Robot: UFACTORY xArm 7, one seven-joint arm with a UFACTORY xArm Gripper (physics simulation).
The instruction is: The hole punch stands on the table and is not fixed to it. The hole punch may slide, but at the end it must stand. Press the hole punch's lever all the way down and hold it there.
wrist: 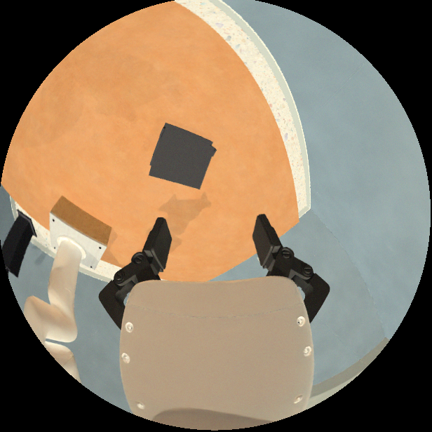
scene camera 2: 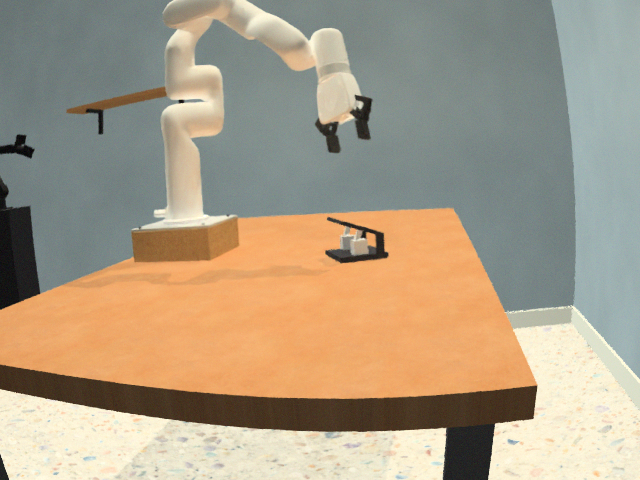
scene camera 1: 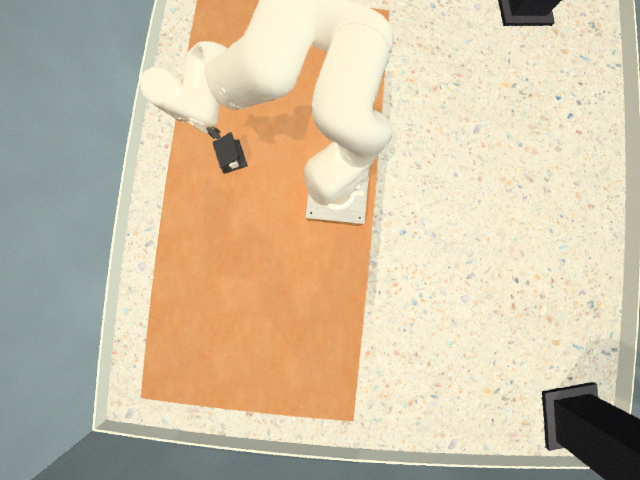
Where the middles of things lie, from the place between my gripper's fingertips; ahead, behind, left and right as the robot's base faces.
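Labels:
My hand: 180 mm above the hole punch lever (wrist: pixel 179 158), 10 mm to the right of it. Black hole punch (scene camera 2: pixel 350 250): 200 mm below my hand, 10 mm to the left of it.

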